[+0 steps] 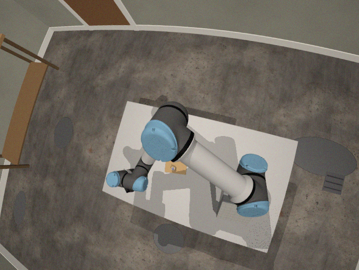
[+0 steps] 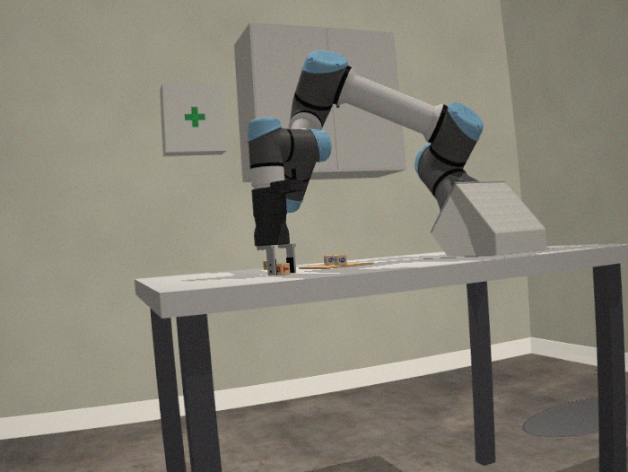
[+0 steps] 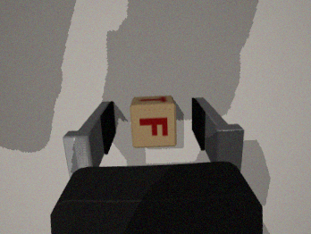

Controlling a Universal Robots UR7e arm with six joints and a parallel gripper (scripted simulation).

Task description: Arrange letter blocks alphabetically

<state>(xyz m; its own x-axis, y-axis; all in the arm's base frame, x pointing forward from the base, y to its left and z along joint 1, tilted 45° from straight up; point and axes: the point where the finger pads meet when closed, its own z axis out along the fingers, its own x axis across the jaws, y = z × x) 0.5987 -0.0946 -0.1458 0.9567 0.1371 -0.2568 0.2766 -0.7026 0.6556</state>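
The red-marked block lies 10 mm below my hand. Also, from my hand: tan mat 220 mm behind, 120 mm to the right, 20 mm below.
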